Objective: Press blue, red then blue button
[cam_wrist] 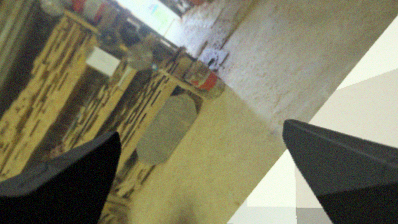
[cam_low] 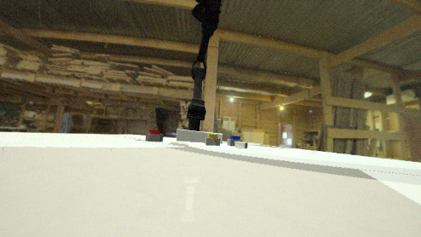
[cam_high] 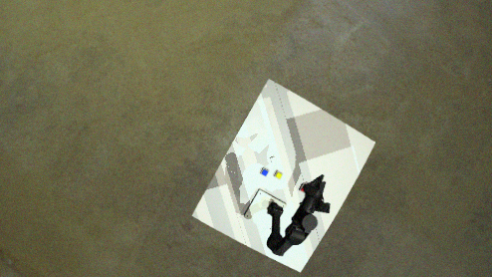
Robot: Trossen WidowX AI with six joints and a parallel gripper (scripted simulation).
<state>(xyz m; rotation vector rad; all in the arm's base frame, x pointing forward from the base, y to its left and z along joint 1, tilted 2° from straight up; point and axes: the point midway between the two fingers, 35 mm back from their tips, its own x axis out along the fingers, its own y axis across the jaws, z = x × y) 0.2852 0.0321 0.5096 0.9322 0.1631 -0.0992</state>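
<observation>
The blue button lies 52 cm below my gripper tip, 16 cm behind it and 13 cm to the left of it. Also, from my gripper tip: small grey block 54 cm below, 13 cm to the left, 6 cm behind; then yellow button 52 cm below, 13 cm behind, 4 cm to the left.
</observation>
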